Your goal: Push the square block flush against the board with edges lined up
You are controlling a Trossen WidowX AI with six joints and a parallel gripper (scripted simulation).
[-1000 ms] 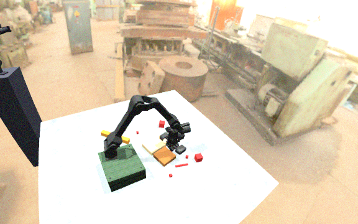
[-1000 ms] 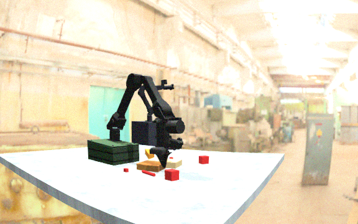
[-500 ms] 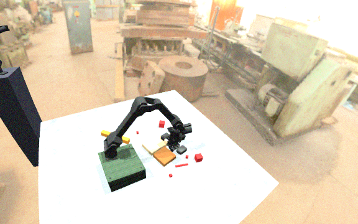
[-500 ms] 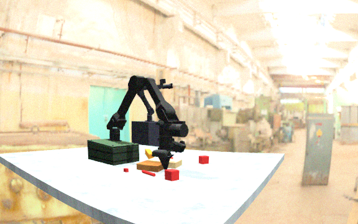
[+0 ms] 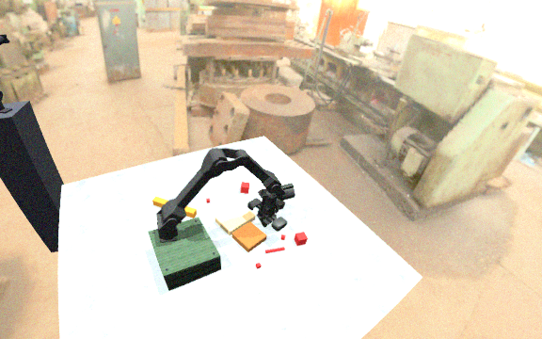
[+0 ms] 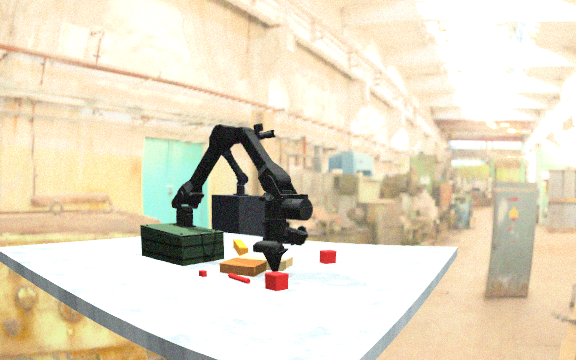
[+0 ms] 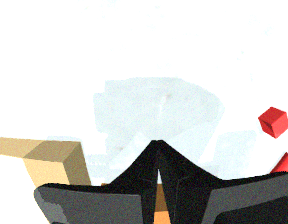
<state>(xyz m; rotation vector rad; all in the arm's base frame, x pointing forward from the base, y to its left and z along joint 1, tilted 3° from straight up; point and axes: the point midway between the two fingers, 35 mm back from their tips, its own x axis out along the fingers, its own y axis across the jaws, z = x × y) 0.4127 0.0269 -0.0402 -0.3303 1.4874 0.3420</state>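
My gripper tip is 130 mm to the left of the red stick. The rest, counted from my gripper tip: yellow bar (370 mm behind, 210 mm to the left, 10 mm above); board (110 mm behind, 70 mm to the left, 10 mm above); square block (90 mm behind, 40 mm to the right, 10 mm above).
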